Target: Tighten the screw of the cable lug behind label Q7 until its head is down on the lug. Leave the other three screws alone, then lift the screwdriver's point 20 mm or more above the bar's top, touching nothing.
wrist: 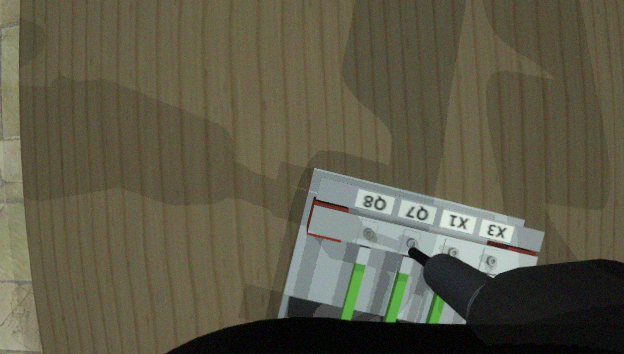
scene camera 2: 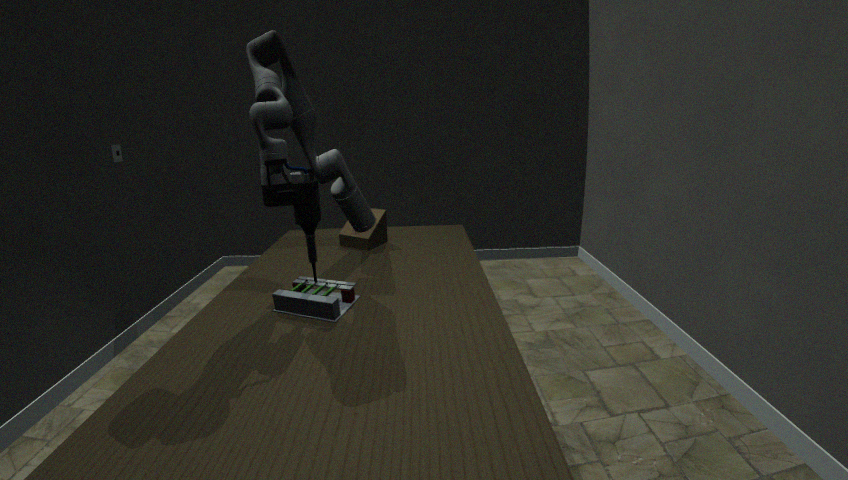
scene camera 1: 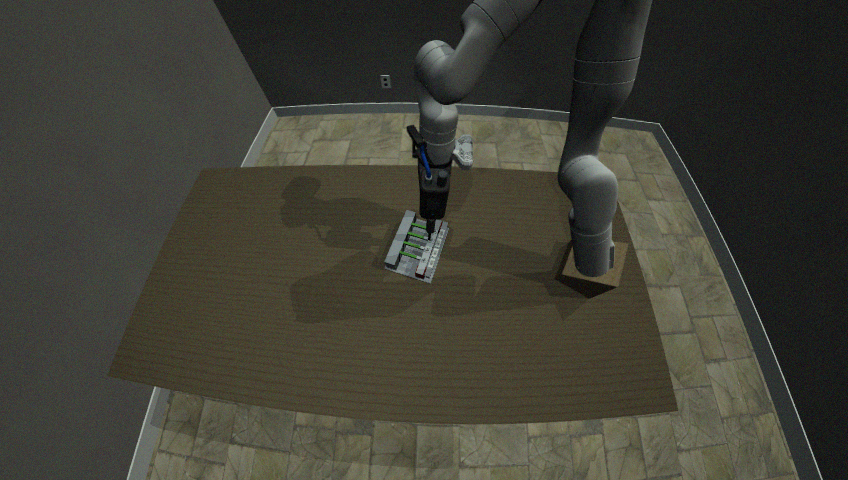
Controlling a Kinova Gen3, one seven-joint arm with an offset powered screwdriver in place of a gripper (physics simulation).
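Places are measured from the arm's base along level axes (x ahead, y left, z up), in millimetres.
Pixels of known places: hand, tool point: [wrist: 410, 250] [scene camera 2: 316, 284] [scene camera 1: 429, 240]; arm's base, link origin: [scene camera 2: 364, 223] [scene camera 1: 592, 262].
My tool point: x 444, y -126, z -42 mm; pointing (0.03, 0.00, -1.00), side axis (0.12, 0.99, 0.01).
For each thing: its top centre in the pictures, then the offset to it from my tool point. "pt": a spot on its surface instead. Level surfaces: height alone.
- Q7 label, top centre: [wrist: 417, 212] dz +0, dx -27, dy +9 mm
- Q7 lug's screw, top centre: [wrist: 412, 244] dz +8, dx -6, dy +0 mm
- screwdriver, top centre: [wrist: 444, 275] [scene camera 2: 312, 259] [scene camera 1: 429, 229] dz +70, dx -1, dy +0 mm
- Q8, top centre: [wrist: 369, 233] dz +8, dx -19, dy -29 mm
- X1, top centre: [wrist: 454, 253] dz +8, dx +6, dy +29 mm
- X3, top centre: [wrist: 493, 261] dz +7, dx +19, dy +59 mm
- light bar, surface spot: [wrist: 334, 223] pt dz +0, dx -29, dy -51 mm
- long grey block, surface spot: [scene camera 2: 306, 303] [scene camera 1: 394, 240] pt dz -5, dx +100, dy -11 mm
- table, surface height: dz -42 mm
The Q7 label [wrist: 417, 212] is upside down in the wrist view. Behind it, the Q7 lug's screw [wrist: 411, 243] shows its round head. The dark point of my screwdriver [scene camera 1: 430, 236] [scene camera 2: 315, 274] [wrist: 413, 252] is at the near edge of that head in the wrist view, leaving most of the head visible. In scene camera 2 the point is close over the bar; I cannot tell whether it touches. How far the head stands above the lug is too small to tell. Screws at Q8 [wrist: 369, 233], X1 [wrist: 453, 252] and X3 [wrist: 491, 261] are apart from the point. The tool has no fingers.
The light bar [wrist: 334, 223] has red ends. Green cables [wrist: 354, 290] run from the lugs to a long grey block [scene camera 1: 399, 239] [scene camera 2: 306, 303]. The arm's wooden base block [scene camera 1: 615, 261] [scene camera 2: 380, 228] stands on the table [scene camera 1: 267, 356] [scene camera 2: 452, 356].
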